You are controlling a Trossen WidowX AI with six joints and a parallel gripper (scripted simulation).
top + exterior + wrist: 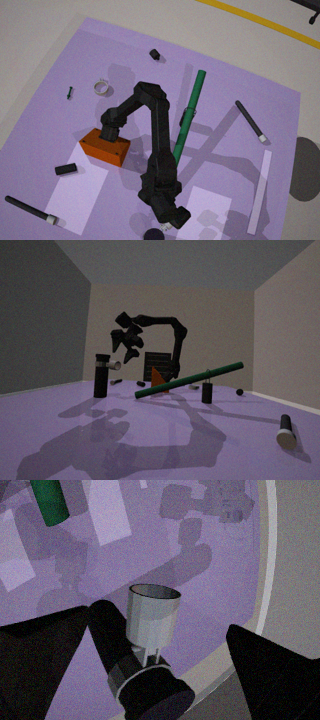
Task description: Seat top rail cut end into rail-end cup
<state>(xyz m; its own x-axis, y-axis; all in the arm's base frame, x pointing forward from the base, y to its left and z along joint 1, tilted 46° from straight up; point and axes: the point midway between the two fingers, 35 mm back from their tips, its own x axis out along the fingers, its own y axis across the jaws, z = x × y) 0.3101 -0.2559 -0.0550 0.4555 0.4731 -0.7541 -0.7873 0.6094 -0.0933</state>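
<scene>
The grey rail-end cup is 30 mm to the right of my gripper tip and 30 mm below it. Round my gripper tip: short black post: 40 mm behind, 430 mm to the left, 80 mm below; then small green bolt: 610 mm behind, 390 mm to the left, 180 mm below; then short black cylinder: 450 mm behind, 50 mm to the left, 170 mm below.
</scene>
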